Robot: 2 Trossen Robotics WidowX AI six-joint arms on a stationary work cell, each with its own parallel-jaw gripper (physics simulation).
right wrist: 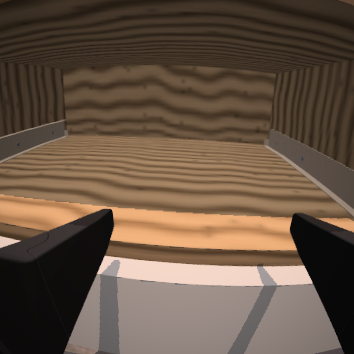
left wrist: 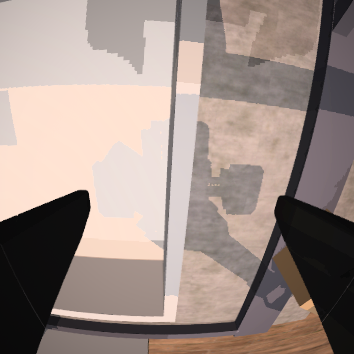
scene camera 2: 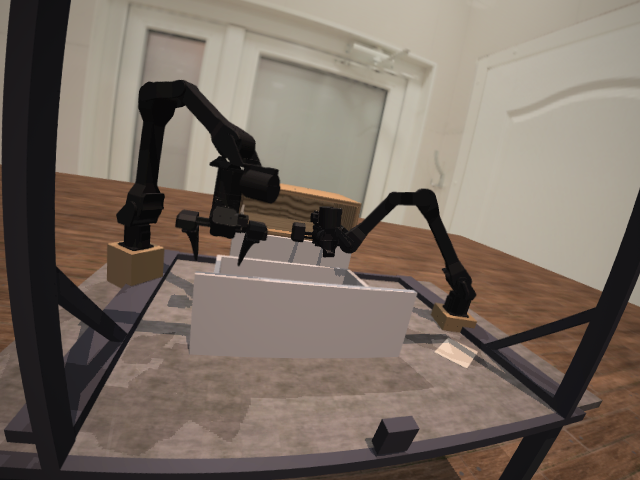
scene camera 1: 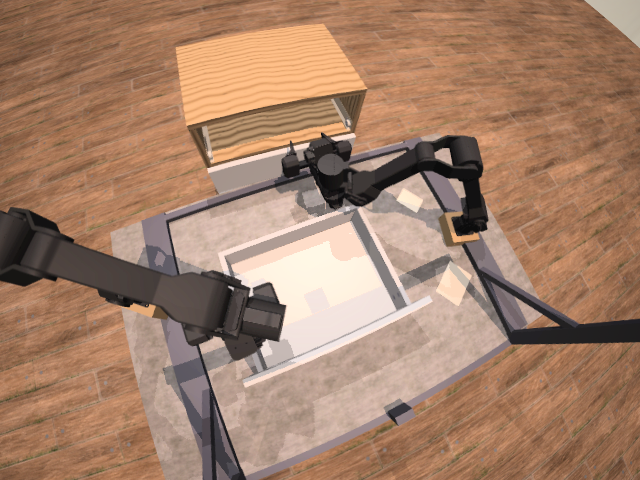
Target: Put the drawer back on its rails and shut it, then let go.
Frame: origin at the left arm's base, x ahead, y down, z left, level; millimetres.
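Seen in the pictures: left gripper, fingertip midpoint: [left wrist: 185, 202] [scene camera 2: 217, 262]; right gripper, fingertip midpoint: [right wrist: 204, 220] [scene camera 2: 313, 230] [scene camera 1: 306, 137]; left arm's base at its link origin: [scene camera 2: 136, 245]; right arm's base at its link origin: [scene camera 2: 455, 311] [scene camera 1: 462, 226].
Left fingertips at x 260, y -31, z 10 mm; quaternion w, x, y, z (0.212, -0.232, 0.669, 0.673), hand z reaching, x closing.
Offsets run from my left fingertips to a thing's top centre. "spot": to the spot under its first point.
The white drawer [scene camera 1: 338, 341] [scene camera 2: 302, 317] [left wrist: 185, 150] rests upright on the table, apart from the wooden cabinet @(dx -120, dy -149, dz +612 mm) [scene camera 1: 268, 72] [scene camera 2: 320, 193] [right wrist: 175, 170]. The cabinet's upper opening shows a left rail [scene camera 1: 206, 144] [right wrist: 30, 142] and a right rail @(spot: dx +104, dy +2, dz +648 mm) [scene camera 1: 341, 113] [right wrist: 310, 162]. My left gripper [scene camera 2: 218, 261] [left wrist: 185, 202] is open and empty, pointing down above the drawer's left side wall, one finger on each side of it in the left wrist view. Its fingers are hidden in scene camera 1. My right gripper [scene camera 1: 307, 139] [right wrist: 204, 220] is open and empty, pointing into the cabinet opening from in front.
A white panel @(dx -27, dy +20, dz +468 mm) [scene camera 1: 253, 173] [scene camera 2: 268, 250] [right wrist: 185, 310] covers the cabinet's front below the opening. The dark table frame [scene camera 1: 444, 384] [scene camera 2: 258, 465] runs around the drawer, with a small dark block @(dx +437, dy +75, dz -146 mm) [scene camera 1: 400, 411] [scene camera 2: 395, 435] at its near edge. Frame posts rise at both near corners.
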